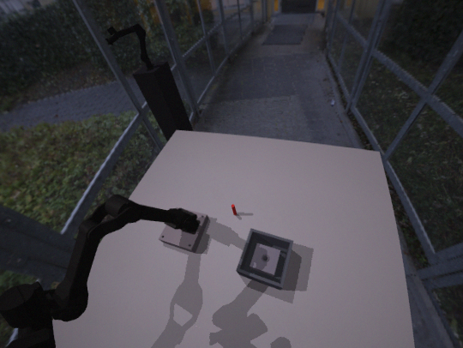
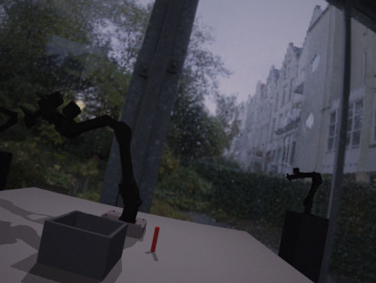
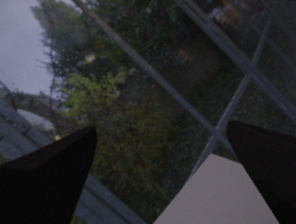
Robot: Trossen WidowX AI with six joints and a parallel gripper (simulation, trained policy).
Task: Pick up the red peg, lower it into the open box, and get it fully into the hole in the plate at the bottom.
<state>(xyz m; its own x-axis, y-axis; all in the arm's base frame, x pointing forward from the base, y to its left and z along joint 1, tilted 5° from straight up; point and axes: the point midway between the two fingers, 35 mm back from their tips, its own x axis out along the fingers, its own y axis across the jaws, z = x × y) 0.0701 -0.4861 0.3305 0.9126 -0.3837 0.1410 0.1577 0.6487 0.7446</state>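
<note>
Now: gripper tip 70 mm short of the red peg, 590 mm to the right of it and 380 mm above it. Round my gripper tip: plate (250 mm ahead, 420 mm to the left, 370 mm below); grey box (250 mm ahead, 420 mm to the left, 390 mm below).
</note>
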